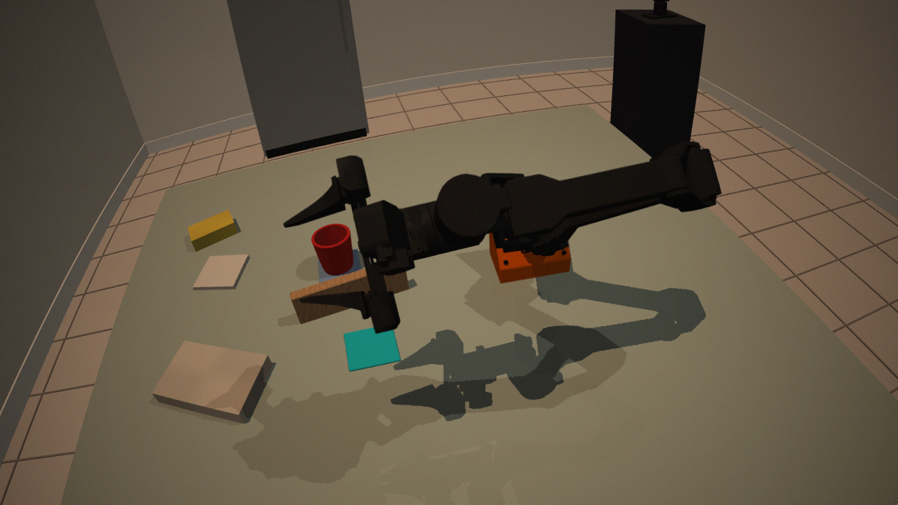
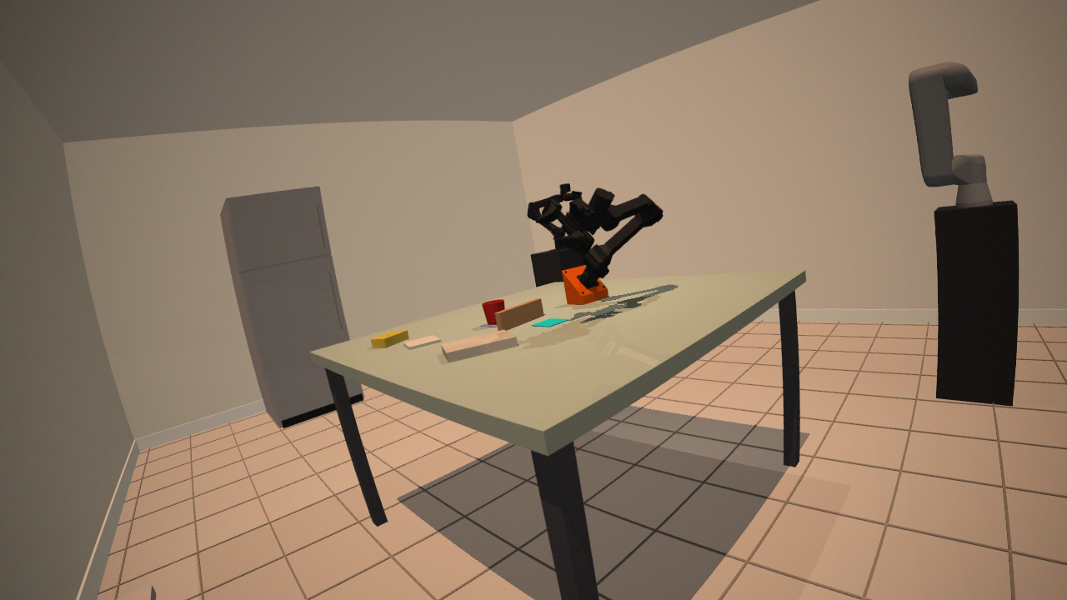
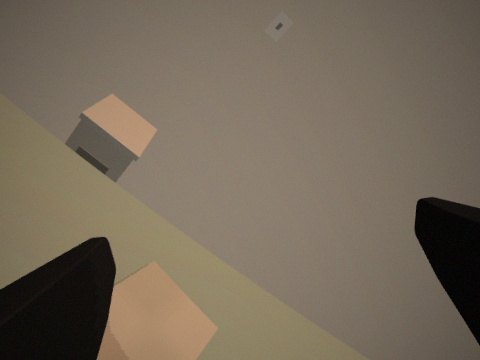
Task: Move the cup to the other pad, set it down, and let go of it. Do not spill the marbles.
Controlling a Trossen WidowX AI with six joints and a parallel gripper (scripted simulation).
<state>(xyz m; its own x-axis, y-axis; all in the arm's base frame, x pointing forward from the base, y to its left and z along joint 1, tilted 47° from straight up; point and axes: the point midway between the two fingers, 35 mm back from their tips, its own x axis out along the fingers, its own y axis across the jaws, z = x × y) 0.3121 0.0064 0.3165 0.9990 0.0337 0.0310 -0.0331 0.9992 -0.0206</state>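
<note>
My gripper tip is 33 cm to the left of the red cup and 23 cm above it. The rest, counted from my gripper tip: yellow block: 53 cm to the right, 30 cm ahead, 26 cm below; then tan slab: 26 cm below, 22 cm ahead, 8 cm to the right; then small tan tile: 38 cm to the right, 27 cm below, 26 cm ahead.
</note>
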